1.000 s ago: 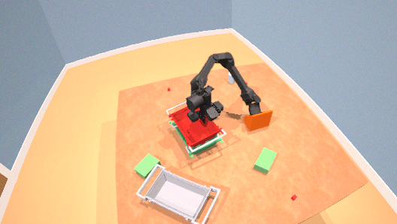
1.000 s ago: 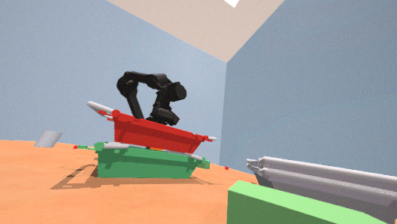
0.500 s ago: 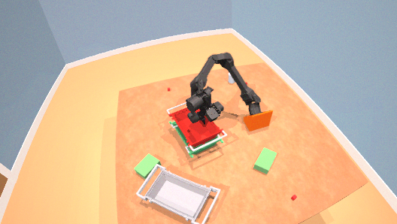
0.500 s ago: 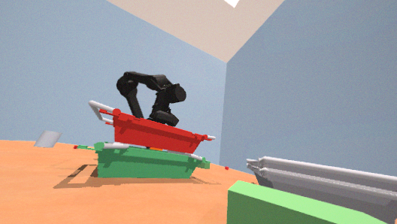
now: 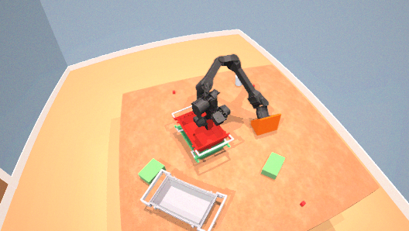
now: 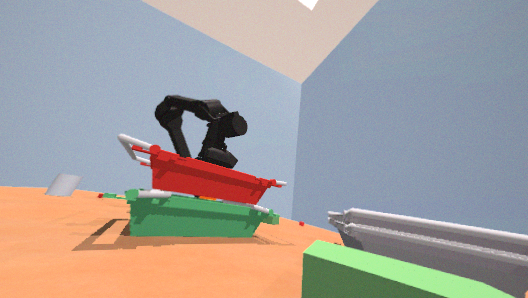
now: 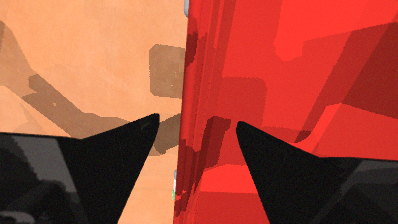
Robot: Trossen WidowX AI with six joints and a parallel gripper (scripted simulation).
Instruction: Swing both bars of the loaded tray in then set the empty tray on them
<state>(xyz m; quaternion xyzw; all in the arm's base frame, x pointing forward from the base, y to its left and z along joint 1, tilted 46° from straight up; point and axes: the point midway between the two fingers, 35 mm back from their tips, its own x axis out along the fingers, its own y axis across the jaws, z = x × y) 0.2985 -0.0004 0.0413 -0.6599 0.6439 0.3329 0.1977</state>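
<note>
The red tray is 70 mm ahead of my gripper tip, 30 mm above it and 10 mm to the left of it.
</note>
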